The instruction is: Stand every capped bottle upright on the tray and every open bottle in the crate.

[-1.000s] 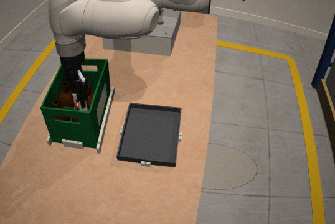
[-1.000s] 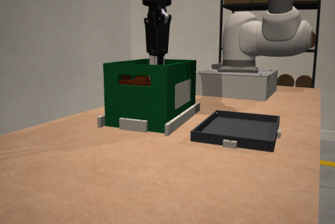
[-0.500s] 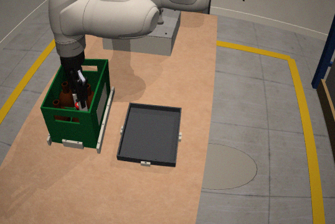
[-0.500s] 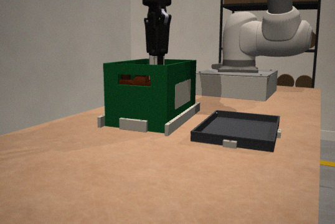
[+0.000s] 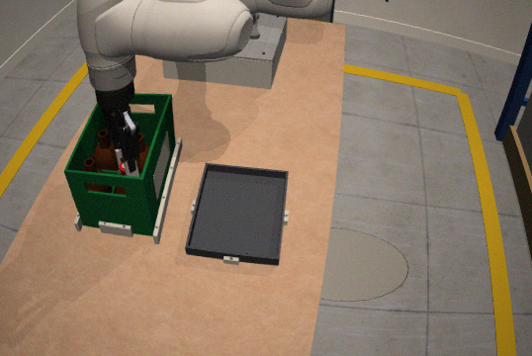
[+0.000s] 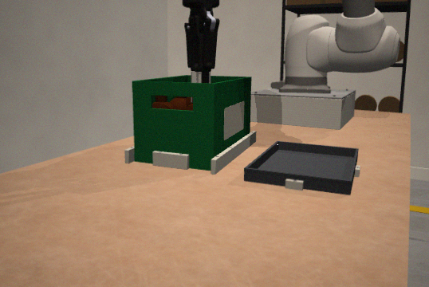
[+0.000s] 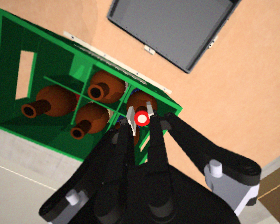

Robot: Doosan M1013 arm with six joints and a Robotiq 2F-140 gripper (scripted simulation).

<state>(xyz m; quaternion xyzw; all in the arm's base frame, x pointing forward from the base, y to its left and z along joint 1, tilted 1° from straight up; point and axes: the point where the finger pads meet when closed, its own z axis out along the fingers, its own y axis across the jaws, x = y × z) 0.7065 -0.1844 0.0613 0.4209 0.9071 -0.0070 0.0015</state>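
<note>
My hand is 80 mm above the bottle. Round my hand: crate 90 mm behind, 40 mm to the right, 80 mm below; then dark grey tray 20 mm behind, 220 mm to the left, 150 mm below.
</note>
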